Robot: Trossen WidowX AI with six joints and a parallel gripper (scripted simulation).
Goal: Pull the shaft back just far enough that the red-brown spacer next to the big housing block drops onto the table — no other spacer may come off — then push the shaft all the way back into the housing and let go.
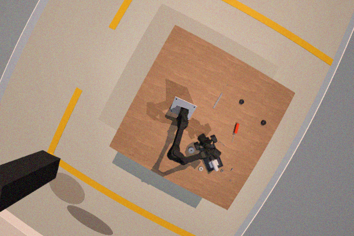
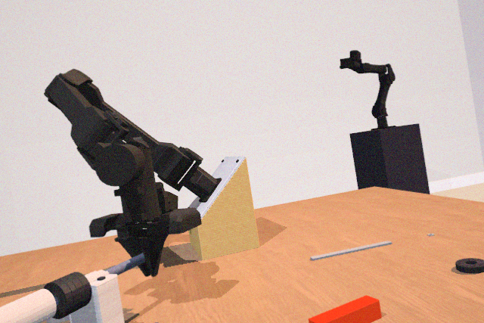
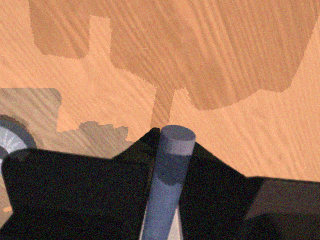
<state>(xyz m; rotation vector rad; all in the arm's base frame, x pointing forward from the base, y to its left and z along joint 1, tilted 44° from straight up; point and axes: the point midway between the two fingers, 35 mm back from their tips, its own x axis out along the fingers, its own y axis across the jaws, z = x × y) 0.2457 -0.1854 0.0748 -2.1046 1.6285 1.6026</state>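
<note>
The blue-grey shaft is 5 cm ahead of my gripper tip, 6 cm to the right of it and 3 cm above it. Round my gripper tip: black collar 12 cm ahead, 13 cm to the right, 3 cm above; then orange-red ring 14 cm ahead, 15 cm to the right, 3 cm below; then black spacer 11 cm ahead, 12 cm to the right, 3 cm above.
</note>
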